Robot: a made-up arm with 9 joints. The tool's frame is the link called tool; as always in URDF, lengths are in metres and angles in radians. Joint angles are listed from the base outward.
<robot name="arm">
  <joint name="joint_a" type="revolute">
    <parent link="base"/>
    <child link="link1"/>
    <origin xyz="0 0 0.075" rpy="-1.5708 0 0"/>
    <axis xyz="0 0 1"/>
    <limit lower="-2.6" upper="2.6"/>
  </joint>
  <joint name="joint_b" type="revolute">
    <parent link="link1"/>
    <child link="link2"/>
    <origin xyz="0.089 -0.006 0.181" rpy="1.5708 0 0"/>
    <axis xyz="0 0 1"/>
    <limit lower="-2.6" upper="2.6"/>
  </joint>
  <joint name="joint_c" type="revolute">
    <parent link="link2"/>
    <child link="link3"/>
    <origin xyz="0.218 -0.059 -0.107" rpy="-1.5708 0 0"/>
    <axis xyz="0 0 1"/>
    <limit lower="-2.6" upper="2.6"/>
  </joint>
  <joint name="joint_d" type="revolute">
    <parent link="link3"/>
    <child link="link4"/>
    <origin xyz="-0.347 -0.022 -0.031" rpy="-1.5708 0 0"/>
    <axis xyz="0 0 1"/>
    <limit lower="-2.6" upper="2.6"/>
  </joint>
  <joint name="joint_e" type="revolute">
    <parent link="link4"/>
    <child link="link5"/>
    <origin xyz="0.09 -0.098 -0.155" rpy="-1.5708 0 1.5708"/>
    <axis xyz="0 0 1"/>
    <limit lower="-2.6" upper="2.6"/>
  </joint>
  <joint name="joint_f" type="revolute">
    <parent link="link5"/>
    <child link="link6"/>
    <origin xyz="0.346 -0.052 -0.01" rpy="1.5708 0 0"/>
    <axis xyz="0 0 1"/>
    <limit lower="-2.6" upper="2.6"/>
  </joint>
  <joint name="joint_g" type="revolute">
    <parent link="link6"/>
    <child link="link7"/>
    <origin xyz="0.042 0.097 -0.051" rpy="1.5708 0 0"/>
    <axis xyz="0 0 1"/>
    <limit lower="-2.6" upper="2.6"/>
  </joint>
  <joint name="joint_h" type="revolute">
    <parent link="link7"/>
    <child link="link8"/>
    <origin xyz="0.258 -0.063 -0.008" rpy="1.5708 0 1.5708"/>
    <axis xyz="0 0 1"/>
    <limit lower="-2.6" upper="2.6"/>
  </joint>
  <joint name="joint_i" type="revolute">
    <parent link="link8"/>
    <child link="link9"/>
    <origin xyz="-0.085 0.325 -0.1" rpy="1.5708 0 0"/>
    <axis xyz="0 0 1"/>
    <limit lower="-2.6" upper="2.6"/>
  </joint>
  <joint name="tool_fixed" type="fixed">
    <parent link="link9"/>
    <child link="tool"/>
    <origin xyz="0.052 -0.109 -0.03" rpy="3.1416 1.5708 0"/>
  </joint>
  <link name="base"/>
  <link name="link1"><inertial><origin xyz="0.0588 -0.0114 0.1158"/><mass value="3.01"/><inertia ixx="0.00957" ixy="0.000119" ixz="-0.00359" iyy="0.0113" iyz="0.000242" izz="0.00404"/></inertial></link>
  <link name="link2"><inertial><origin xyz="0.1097 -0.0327 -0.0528"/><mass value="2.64"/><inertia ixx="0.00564" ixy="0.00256" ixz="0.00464" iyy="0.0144" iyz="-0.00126" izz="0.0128"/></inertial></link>
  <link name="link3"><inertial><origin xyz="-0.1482 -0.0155 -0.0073"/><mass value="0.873"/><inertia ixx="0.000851" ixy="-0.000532" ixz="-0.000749" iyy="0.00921" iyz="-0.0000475" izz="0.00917"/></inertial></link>
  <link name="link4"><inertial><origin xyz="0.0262 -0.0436 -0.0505"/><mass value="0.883"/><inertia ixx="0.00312" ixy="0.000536" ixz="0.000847" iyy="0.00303" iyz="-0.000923" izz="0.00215"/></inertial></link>
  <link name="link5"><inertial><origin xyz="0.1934 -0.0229 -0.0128"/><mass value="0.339"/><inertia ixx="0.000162" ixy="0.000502" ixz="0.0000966" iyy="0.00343" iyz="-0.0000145" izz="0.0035"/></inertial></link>
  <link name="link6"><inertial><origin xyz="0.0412 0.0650 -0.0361"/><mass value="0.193"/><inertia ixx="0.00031" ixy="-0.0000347" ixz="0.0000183" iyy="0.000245" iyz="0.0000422" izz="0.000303"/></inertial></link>
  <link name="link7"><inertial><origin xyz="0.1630 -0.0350 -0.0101"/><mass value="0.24"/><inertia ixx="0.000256" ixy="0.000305" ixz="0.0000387" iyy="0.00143" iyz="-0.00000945" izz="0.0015"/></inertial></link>
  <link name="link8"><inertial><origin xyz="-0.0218 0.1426 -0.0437"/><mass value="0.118"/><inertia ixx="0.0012" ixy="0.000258" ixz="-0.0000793" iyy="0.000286" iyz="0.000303" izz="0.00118"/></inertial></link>
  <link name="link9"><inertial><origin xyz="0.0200 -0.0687 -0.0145"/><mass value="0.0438"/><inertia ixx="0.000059" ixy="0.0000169" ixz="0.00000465" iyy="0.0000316" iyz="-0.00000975" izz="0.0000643"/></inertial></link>
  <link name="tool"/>
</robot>
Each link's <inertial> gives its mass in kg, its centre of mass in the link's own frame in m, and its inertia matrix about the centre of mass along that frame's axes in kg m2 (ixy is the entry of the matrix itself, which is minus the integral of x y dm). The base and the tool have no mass. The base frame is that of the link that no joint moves.
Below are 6 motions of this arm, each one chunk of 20 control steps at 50 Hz.
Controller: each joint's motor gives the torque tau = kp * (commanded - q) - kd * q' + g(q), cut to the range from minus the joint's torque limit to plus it. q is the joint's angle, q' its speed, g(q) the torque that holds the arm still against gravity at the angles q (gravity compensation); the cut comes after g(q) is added. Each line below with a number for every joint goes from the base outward.
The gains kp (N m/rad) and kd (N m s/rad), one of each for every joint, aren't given. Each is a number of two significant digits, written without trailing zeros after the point. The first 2 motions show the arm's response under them.
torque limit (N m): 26 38 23 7.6 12 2.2 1.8 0.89 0.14
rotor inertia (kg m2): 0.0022 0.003 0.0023 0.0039 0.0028 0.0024 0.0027 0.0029 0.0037
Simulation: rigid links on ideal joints. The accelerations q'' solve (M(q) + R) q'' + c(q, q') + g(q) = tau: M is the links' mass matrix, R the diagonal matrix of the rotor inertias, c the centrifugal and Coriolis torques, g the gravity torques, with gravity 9.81 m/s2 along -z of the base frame. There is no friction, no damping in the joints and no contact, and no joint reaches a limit. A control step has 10 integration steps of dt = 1/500 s. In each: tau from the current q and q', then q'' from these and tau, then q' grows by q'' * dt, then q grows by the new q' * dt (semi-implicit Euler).
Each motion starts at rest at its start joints. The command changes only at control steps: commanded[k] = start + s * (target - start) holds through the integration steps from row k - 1 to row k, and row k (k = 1, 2, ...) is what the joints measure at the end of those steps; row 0 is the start. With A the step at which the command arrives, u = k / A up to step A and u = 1 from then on. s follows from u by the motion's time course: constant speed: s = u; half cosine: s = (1 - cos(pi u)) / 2; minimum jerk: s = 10 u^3 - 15 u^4 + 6 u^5; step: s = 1 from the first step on.
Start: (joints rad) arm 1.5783 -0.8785 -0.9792 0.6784 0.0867 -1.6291 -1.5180 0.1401 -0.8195
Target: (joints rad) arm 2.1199 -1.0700 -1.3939 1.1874 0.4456 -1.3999 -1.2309 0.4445 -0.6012
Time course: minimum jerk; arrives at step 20
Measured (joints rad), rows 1 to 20:
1: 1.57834 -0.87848 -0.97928 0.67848 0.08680 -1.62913 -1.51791 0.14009 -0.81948
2: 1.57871 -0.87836 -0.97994 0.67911 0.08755 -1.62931 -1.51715 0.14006 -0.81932
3: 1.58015 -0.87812 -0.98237 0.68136 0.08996 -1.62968 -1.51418 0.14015 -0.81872
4: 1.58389 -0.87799 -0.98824 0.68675 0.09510 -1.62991 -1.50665 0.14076 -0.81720
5: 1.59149 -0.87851 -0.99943 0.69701 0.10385 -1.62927 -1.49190 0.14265 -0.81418
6: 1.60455 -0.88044 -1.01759 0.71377 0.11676 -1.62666 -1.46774 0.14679 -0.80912
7: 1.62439 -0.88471 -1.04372 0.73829 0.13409 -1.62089 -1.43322 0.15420 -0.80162
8: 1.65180 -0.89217 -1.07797 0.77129 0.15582 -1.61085 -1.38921 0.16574 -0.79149
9: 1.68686 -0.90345 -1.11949 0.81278 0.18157 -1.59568 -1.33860 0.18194 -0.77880
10: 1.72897 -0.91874 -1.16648 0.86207 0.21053 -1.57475 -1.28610 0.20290 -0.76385
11: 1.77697 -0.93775 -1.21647 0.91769 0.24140 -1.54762 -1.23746 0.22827 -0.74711
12: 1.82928 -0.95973 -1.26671 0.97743 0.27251 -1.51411 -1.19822 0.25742 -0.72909
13: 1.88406 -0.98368 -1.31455 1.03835 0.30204 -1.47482 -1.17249 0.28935 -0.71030
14: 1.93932 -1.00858 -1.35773 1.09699 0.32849 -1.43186 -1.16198 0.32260 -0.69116
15: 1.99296 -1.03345 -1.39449 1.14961 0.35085 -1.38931 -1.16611 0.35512 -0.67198
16: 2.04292 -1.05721 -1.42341 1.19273 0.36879 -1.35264 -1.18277 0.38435 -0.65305
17: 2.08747 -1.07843 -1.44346 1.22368 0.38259 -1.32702 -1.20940 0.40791 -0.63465
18: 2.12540 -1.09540 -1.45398 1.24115 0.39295 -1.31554 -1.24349 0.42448 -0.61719
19: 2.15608 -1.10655 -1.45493 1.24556 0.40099 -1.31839 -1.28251 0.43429 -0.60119
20: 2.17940 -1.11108 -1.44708 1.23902 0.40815 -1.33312 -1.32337 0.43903 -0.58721
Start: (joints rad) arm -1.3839 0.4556 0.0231 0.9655 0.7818 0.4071 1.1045 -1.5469 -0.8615
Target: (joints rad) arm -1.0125 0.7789 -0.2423 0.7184 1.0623 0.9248 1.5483 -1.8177 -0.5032
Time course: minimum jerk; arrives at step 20
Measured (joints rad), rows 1 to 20:
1: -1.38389 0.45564 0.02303 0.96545 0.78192 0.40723 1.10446 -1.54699 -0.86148
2: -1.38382 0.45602 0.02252 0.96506 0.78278 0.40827 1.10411 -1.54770 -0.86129
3: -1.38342 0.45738 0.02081 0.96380 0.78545 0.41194 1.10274 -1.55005 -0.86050
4: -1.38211 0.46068 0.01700 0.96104 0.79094 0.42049 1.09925 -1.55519 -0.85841
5: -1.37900 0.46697 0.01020 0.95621 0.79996 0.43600 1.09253 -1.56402 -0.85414
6: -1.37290 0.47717 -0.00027 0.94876 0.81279 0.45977 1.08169 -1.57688 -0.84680
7: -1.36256 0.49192 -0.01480 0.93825 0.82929 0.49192 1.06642 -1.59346 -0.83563
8: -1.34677 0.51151 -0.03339 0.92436 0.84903 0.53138 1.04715 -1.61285 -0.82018
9: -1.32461 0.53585 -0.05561 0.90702 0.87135 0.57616 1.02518 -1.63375 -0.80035
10: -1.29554 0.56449 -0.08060 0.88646 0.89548 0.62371 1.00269 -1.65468 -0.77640
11: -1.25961 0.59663 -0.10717 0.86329 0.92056 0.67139 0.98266 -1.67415 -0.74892
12: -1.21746 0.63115 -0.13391 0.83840 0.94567 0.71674 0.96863 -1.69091 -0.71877
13: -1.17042 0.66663 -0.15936 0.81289 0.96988 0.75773 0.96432 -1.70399 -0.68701
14: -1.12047 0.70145 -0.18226 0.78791 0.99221 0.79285 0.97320 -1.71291 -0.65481
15: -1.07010 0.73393 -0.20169 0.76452 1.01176 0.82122 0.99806 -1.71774 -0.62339
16: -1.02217 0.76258 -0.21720 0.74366 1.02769 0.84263 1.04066 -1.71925 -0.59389
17: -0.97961 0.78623 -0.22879 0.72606 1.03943 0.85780 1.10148 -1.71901 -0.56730
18: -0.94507 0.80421 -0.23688 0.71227 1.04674 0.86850 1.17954 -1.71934 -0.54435
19: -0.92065 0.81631 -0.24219 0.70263 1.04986 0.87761 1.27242 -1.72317 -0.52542
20: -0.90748 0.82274 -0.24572 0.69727 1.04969 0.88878 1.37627 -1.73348 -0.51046
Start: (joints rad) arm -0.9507 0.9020 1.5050 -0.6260 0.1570 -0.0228 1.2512 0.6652 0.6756
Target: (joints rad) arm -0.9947 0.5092 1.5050 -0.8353 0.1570 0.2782 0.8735 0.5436 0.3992
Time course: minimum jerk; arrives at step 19
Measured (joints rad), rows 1 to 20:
1: -0.95071 0.90195 1.50501 -0.62610 0.15703 -0.02264 1.25116 0.66514 0.67559
2: -0.95080 0.90153 1.50513 -0.62691 0.15722 -0.02139 1.25082 0.66470 0.67548
3: -0.95114 0.90003 1.50552 -0.62959 0.15783 -0.01742 1.24955 0.66332 0.67502
4: -0.95196 0.89640 1.50641 -0.63549 0.15912 -0.00926 1.24637 0.66041 0.67374
5: -0.95352 0.88949 1.50792 -0.64559 0.16117 0.00374 1.24005 0.65558 0.67094
6: -0.95597 0.87820 1.51008 -0.66026 0.16390 0.02116 1.22928 0.64858 0.66582
7: -0.95937 0.86162 1.51273 -0.67920 0.16705 0.04180 1.21278 0.63926 0.65761
8: -0.96360 0.83917 1.51560 -0.70156 0.17026 0.06408 1.18955 0.62750 0.64566
9: -0.96839 0.81063 1.51834 -0.72608 0.17314 0.08645 1.15895 0.61331 0.62961
10: -0.97339 0.77622 1.52058 -0.75124 0.17534 0.10757 1.12086 0.59690 0.60941
11: -0.97818 0.73661 1.52201 -0.77549 0.17662 0.12653 1.07578 0.57883 0.58541
12: -0.98236 0.69293 1.52240 -0.79731 0.17686 0.14290 1.02479 0.56005 0.55828
13: -0.98561 0.64676 1.52164 -0.81540 0.17602 0.15671 0.96964 0.54193 0.52896
14: -0.98769 0.60004 1.51971 -0.82872 0.17414 0.16841 0.91271 0.52614 0.49864
15: -0.98847 0.55496 1.51668 -0.83661 0.17132 0.17882 0.85694 0.51441 0.46859
16: -0.98799 0.51377 1.51274 -0.83884 0.16768 0.18904 0.80579 0.50825 0.44011
17: -0.98640 0.47856 1.50818 -0.83568 0.16338 0.20027 0.76298 0.50863 0.41442
18: -0.98402 0.45095 1.50340 -0.82800 0.15867 0.21372 0.73205 0.51577 0.39256
19: -0.98129 0.43190 1.49895 -0.81732 0.15387 0.23044 0.71584 0.52902 0.37524
20: -0.97873 0.42143 1.49541 -0.80576 0.14943 0.25119 0.71576 0.54698 0.36279

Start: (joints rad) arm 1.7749 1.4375 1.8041 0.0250 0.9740 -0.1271 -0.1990 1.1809 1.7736
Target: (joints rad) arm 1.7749 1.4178 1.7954 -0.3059 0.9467 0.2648 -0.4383 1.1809 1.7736
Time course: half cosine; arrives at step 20
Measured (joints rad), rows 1 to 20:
1: 1.77488 1.43745 1.80412 0.02427 0.97400 -0.12655 -0.19902 1.18052 1.77359
2: 1.77482 1.43724 1.80423 0.02121 0.97395 -0.12414 -0.19919 1.17904 1.77356
3: 1.77473 1.43681 1.80449 0.01448 0.97370 -0.11856 -0.19975 1.17609 1.77346
4: 1.77466 1.43615 1.80494 0.00370 0.97312 -0.10909 -0.20098 1.17191 1.77328
5: 1.77470 1.43528 1.80557 -0.01093 0.97217 -0.09547 -0.20315 1.16705 1.77302
6: 1.77492 1.43421 1.80630 -0.02891 0.97086 -0.07779 -0.20647 1.16211 1.77270
7: 1.77537 1.43297 1.80706 -0.04967 0.96924 -0.05636 -0.21114 1.15761 1.77236
8: 1.77607 1.43157 1.80773 -0.07267 0.96737 -0.03163 -0.21735 1.15399 1.77208
9: 1.77698 1.43003 1.80823 -0.09732 0.96532 -0.00418 -0.22526 1.15154 1.77193
10: 1.77804 1.42838 1.80848 -0.12304 0.96312 0.02532 -0.23495 1.15048 1.77196
11: 1.77917 1.42664 1.80841 -0.14920 0.96084 0.05616 -0.24646 1.15093 1.77224
12: 1.78025 1.42484 1.80797 -0.17517 0.95851 0.08758 -0.25971 1.15291 1.77277
13: 1.78118 1.42301 1.80715 -0.20030 0.95621 0.11883 -0.27453 1.15635 1.77355
14: 1.78185 1.42119 1.80593 -0.22397 0.95398 0.14918 -0.29065 1.16111 1.77455
15: 1.78219 1.41942 1.80432 -0.24557 0.95188 0.17793 -0.30774 1.16696 1.77571
16: 1.78213 1.41773 1.80235 -0.26456 0.94997 0.20439 -0.32541 1.17365 1.77697
17: 1.78164 1.41619 1.80005 -0.28048 0.94831 0.22793 -0.34326 1.18089 1.77825
18: 1.78073 1.41483 1.79748 -0.29291 0.94694 0.24793 -0.36089 1.18841 1.77948
19: 1.77942 1.41371 1.79471 -0.30155 0.94591 0.26388 -0.37792 1.19592 1.78058
20: 1.77775 1.41288 1.79183 -0.30618 0.94524 0.27530 -0.39402 1.20318 1.78148

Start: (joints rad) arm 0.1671 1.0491 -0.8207 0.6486 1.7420 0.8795 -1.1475 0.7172 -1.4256
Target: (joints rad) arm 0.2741 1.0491 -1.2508 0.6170 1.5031 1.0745 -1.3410 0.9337 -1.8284
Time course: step
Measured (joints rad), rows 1 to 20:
1: 0.17275 1.03425 -0.83764 0.65315 1.71173 0.91447 -1.14703 0.76487 -1.44045
2: 0.18772 1.01362 -0.88909 0.66630 1.66402 0.96375 -1.15528 0.83463 -1.48128
3: 0.20987 1.00364 -0.96824 0.67189 1.61891 1.00238 -1.19112 0.88397 -1.54488
4: 0.23635 1.00666 -1.06436 0.66386 1.57854 1.02931 -1.25092 0.90676 -1.62218
5: 0.26424 1.01928 -1.16694 0.64936 1.54218 1.04665 -1.31610 0.90827 -1.70101
6: 0.29063 1.03764 -1.26575 0.63574 1.50934 1.05602 -1.37158 0.89446 -1.77207
7: 0.31276 1.05881 -1.35189 0.62539 1.48076 1.05923 -1.41056 0.87052 -1.82914
8: 0.32854 1.08031 -1.41907 0.61788 1.45812 1.05867 -1.43136 0.84203 -1.86883
9: 0.33721 1.09936 -1.46588 0.61370 1.44358 1.05753 -1.43410 0.81544 -1.89085
10: 0.33902 1.11311 -1.49260 0.61095 1.43613 1.05884 -1.42250 0.79581 -1.89702
11: 0.33465 1.11986 -1.49926 0.60812 1.43351 1.06289 -1.39990 0.78443 -1.89027
12: 0.32494 1.11925 -1.48581 0.60528 1.43367 1.06819 -1.36776 0.78004 -1.87414
13: 0.31089 1.11212 -1.45324 0.60413 1.43583 1.07292 -1.32592 0.78050 -1.85248
14: 0.29397 1.09978 -1.40635 0.60719 1.44095 1.07609 -1.27510 0.78399 -1.82973
15: 0.27576 1.08408 -1.35094 0.61297 1.44903 1.07757 -1.22029 0.78884 -1.80982
16: 0.25789 1.06732 -1.29286 0.61898 1.46002 1.07705 -1.16752 0.79395 -1.79571
17: 0.24205 1.05157 -1.23762 0.62340 1.47362 1.07438 -1.12216 0.79972 -1.78921
18: 0.22982 1.03825 -1.18987 0.62556 1.48895 1.06988 -1.08827 0.80793 -1.79095
19: 0.22236 1.02799 -1.15305 0.62574 1.50456 1.06437 -1.06831 0.82083 -1.80041
20: 0.22023 1.02091 -1.12924 0.62470 1.51878 1.05887 -1.06333 0.83991 -1.81611

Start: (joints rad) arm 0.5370 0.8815 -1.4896 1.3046 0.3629 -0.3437 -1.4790 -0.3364 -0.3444
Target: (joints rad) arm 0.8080 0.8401 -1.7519 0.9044 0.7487 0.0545 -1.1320 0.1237 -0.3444
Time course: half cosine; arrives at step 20
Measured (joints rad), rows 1 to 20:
1: 0.53712 0.88132 -1.49011 1.30371 0.36361 -0.34275 -1.47855 -0.33614 -0.34437
2: 0.53768 0.88059 -1.49225 1.29990 0.36652 -0.33874 -1.47668 -0.33494 -0.34425
3: 0.53907 0.87908 -1.49699 1.29138 0.37275 -0.33005 -1.47255 -0.33200 -0.34392
4: 0.54164 0.87690 -1.50481 1.27753 0.38276 -0.31643 -1.46566 -0.32664 -0.34330
5: 0.54566 0.87437 -1.51581 1.25859 0.39654 -0.29849 -1.45572 -0.31825 -0.34233
6: 0.55138 0.87186 -1.52984 1.23524 0.41381 -0.27718 -1.44251 -0.30623 -0.34102
7: 0.55897 0.86968 -1.54665 1.20834 0.43416 -0.25340 -1.42588 -0.29007 -0.33945
8: 0.56858 0.86797 -1.56591 1.17876 0.45703 -0.22793 -1.40580 -0.26946 -0.33778
9: 0.58031 0.86674 -1.58717 1.14741 0.48184 -0.20140 -1.38246 -0.24433 -0.33619
10: 0.59416 0.86587 -1.60996 1.11522 0.50794 -0.17434 -1.35619 -0.21493 -0.33491
11: 0.61009 0.86519 -1.63372 1.08313 0.53473 -0.14715 -1.32752 -0.18180 -0.33416
12: 0.62802 0.86448 -1.65785 1.05206 0.56160 -0.12009 -1.29708 -0.14573 -0.33410
13: 0.64777 0.86354 -1.68172 1.02284 0.58800 -0.09333 -1.26556 -0.10772 -0.33482
14: 0.66912 0.86220 -1.70468 0.99618 0.61345 -0.06696 -1.23365 -0.06892 -0.33633
15: 0.69180 0.86039 -1.72605 0.97267 0.63746 -0.04113 -1.20199 -0.03052 -0.33854
16: 0.71545 0.85809 -1.74517 0.95274 0.65961 -0.01608 -1.17117 0.00630 -0.34128
17: 0.73963 0.85540 -1.76138 0.93672 0.67947 0.00775 -1.14177 0.04047 -0.34434
18: 0.76386 0.85247 -1.77405 0.92482 0.69667 0.02973 -1.11433 0.07105 -0.34748
19: 0.78759 0.84948 -1.78263 0.91717 0.71084 0.04903 -1.08942 0.09730 -0.35048
20: 0.81022 0.84664 -1.78664 0.91386 0.72163 0.06464 -1.06764 0.11862 -0.35318

